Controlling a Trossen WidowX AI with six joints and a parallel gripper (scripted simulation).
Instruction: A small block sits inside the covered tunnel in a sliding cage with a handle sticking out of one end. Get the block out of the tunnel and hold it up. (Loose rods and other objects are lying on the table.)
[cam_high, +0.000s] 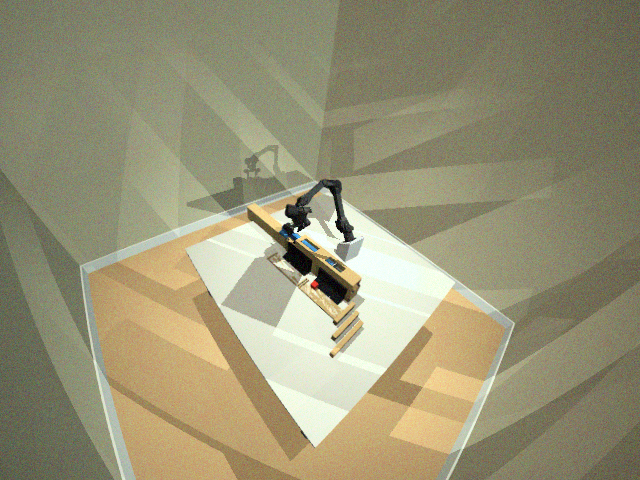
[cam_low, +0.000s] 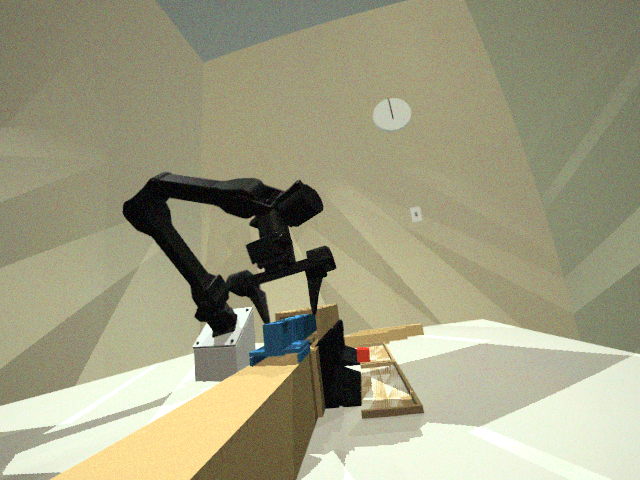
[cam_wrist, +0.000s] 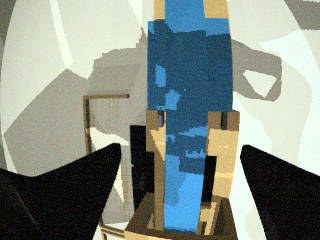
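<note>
My gripper tip is 120 mm short of the small red block, 310 mm to the right of it and 120 mm above it. The rest, counted from my gripper tip: flat wooden tray: 170 mm ahead, 240 mm to the left, 150 mm below; long wooden tunnel: 30 mm ahead, 40 mm to the left, 70 mm below.
</note>
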